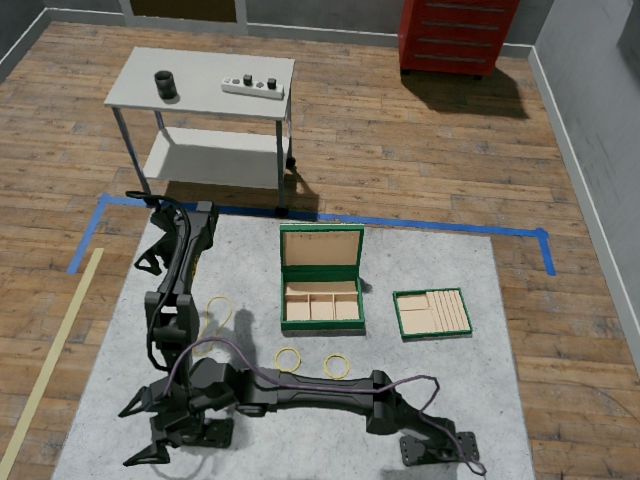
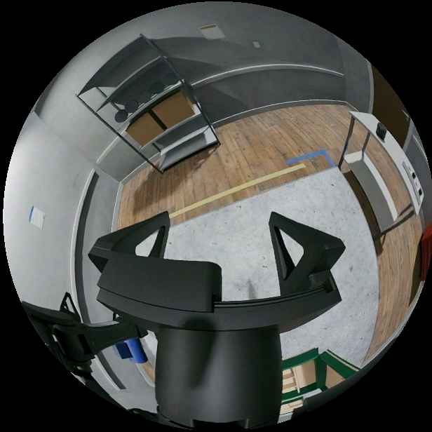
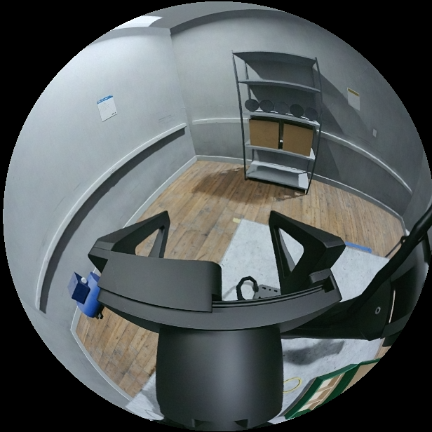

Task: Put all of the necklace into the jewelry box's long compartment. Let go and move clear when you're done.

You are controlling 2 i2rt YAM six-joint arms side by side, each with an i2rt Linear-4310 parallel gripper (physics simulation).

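Frame: origin at the left arm's base, x back, y down, z right, level; centimetres.
Where they show: left gripper, between the fingertips: [image 1: 145,256]; right gripper, between the fingertips: [image 1: 121,440]; left arm's base, origin of its link: [image 1: 192,431]; right arm's base, origin of its link: [image 1: 438,448].
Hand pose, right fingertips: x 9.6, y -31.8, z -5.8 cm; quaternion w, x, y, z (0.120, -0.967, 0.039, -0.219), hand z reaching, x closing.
Things, the pixels of their top centre, and the offset from my right fingertips. "spot": a spot on its surface instead.
- necklace, a spot on its surface: [image 1: 219,296] spot: dx -49.5, dy +31.4, dz +5.4 cm
- green-rimmed tray, centre of its top: [image 1: 432,310] dx -48.6, dy +29.2, dz +71.0 cm
The necklace [image 1: 219,297], a thin yellow chain, lies in a long, pinched loop on the grey table top, left of the jewelry box; the left arm hides part of it. The green jewelry box [image 1: 323,324] [image 2: 302,358] stands with its lid raised. Its long compartment [image 1: 320,287] runs along the back, behind three small square ones, and looks empty. My left gripper [image 1: 144,240] [image 2: 219,216] is open and empty, above the table's left edge, away from the necklace. My right gripper [image 1: 122,439] [image 3: 218,216] is open and empty at the lower left, away from the necklace.
Two yellow rings, one [image 1: 287,348] left of the other [image 1: 336,354], lie in front of the box. A green-rimmed tray [image 1: 437,335] with slots lies right of the box. The right arm reaches across the front. A white cart [image 1: 196,103] stands behind the table.
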